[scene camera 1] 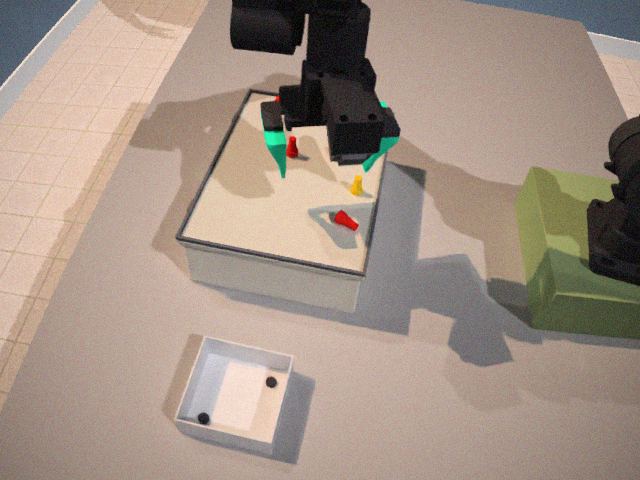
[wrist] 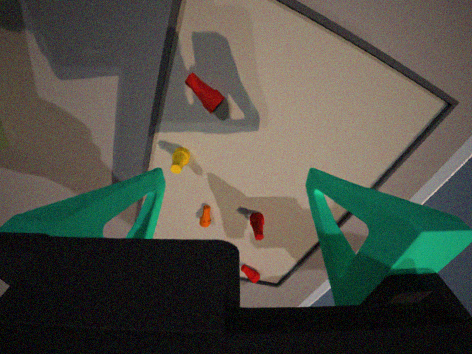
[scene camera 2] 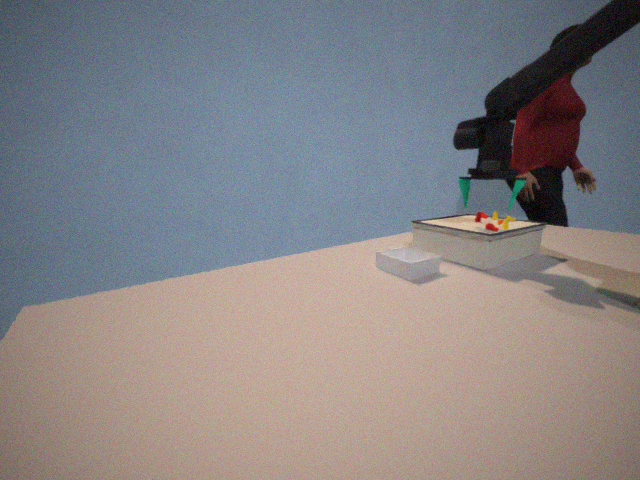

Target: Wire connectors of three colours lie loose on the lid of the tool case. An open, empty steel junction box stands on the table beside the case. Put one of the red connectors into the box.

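Frame: origin at the arm's base, x ahead, y left, z up, level; metres.
Seen in the pictures: gripper, fingertip midpoint: (scene camera 1: 324, 171) (wrist: 235, 176) (scene camera 2: 486, 208); arm's base, origin of the base link: (scene camera 1: 618, 245).
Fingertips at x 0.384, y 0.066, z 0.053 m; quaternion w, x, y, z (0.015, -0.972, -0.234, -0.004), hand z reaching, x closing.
Observation:
Pixels of each thing's middle, then the offset from my fingertips to it.
- tool case, body centre: (wrist: 255, 176) (scene camera 1: 293, 190) (scene camera 2: 474, 236) dz -0.088, dx +0.050, dy -0.043 m
- second red connector, body centre: (wrist: 257, 226) (scene camera 1: 292, 146) dz -0.034, dx +0.061, dy -0.067 m
- third red connector, body centre: (wrist: 249, 272) dz -0.041, dx +0.105, dy -0.160 m
- yellow connector, body centre: (wrist: 179, 161) (scene camera 1: 357, 184) dz -0.035, dx -0.037, dy -0.029 m
- orange connector, body centre: (wrist: 205, 215) dz -0.043, dx +0.009, dy -0.085 m
- open junction box, body centre: (scene camera 1: 236, 394) (scene camera 2: 407, 261) dz -0.114, dx +0.017, dy +0.243 m
My gripper (scene camera 1: 324, 173) (scene camera 2: 488, 207) (wrist: 235, 176) is open and empty, above the lid of the tool case (scene camera 1: 248, 217) (scene camera 2: 449, 245) (wrist: 320, 90). A red connector (scene camera 1: 345, 220) (scene camera 2: 491, 226) (wrist: 205, 93) lies on its side near the lid's front right corner. A second red connector (scene camera 1: 292, 147) (wrist: 257, 225) stands upright farther back. A third red connector (wrist: 250, 273) lies near the back edge, mostly hidden in scene camera 1. A yellow connector (scene camera 1: 356, 185) (wrist: 180, 159) stands near the right edge. An orange connector (wrist: 205, 216) lies farther back. The open junction box (scene camera 1: 230, 435) (scene camera 2: 408, 266) stands in front of the case.
A green block (scene camera 1: 537, 248) stands right of the case, under the arm's base. The case walls rise higher than the junction box. Two black round spots mark the box's floor. A person in a red top (scene camera 2: 550, 129) stands behind the table in scene camera 2.

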